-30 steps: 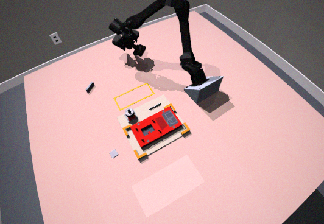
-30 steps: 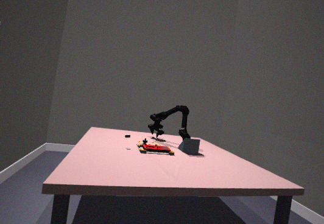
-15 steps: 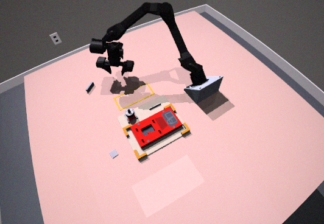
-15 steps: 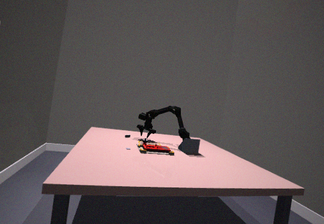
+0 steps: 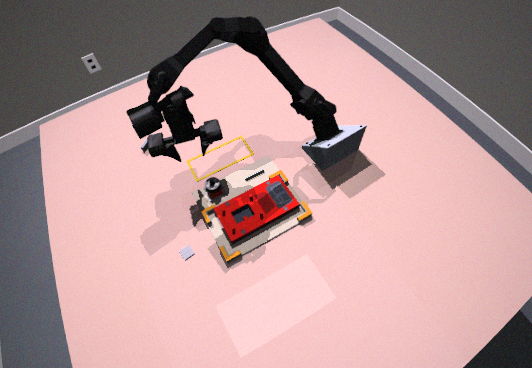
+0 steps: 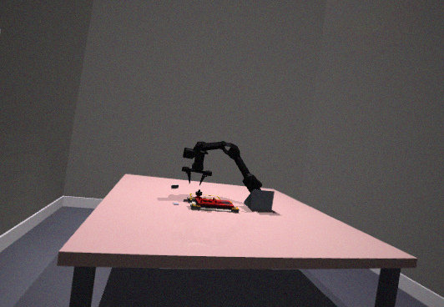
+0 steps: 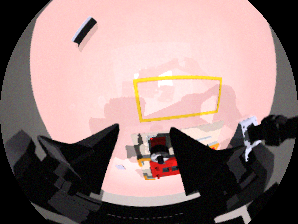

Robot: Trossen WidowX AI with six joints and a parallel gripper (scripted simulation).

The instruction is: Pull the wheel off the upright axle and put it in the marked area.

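My gripper tip is now 9 cm to the right of the black wheel and 3 cm above it. Also, from my gripper tip: dark bar: 7 cm ahead, 20 cm to the right, 6 cm below; dark axle: 9 cm to the left, 4 cm below; grey plate: 15 cm ahead, 19 cm to the left, 7 cm below.
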